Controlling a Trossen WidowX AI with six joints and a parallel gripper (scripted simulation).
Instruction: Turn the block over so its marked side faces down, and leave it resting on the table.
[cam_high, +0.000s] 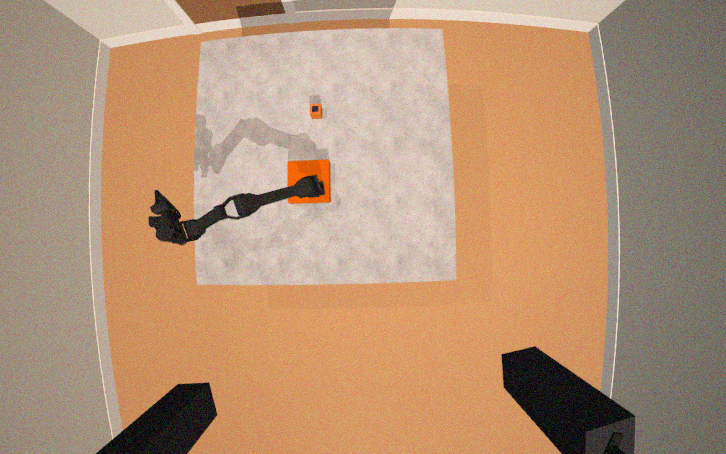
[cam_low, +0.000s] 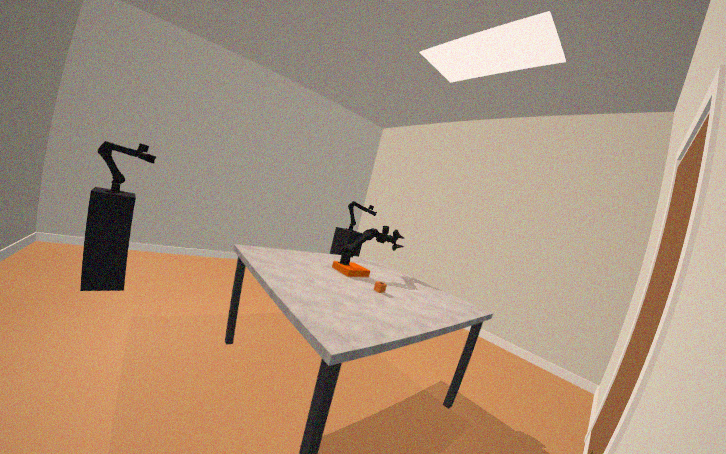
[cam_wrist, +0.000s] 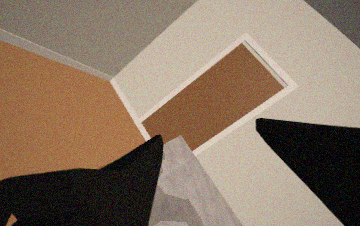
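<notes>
My gripper tip is now 65 cm to the left of the block, 33 cm short of it and 23 cm above it.
</notes>
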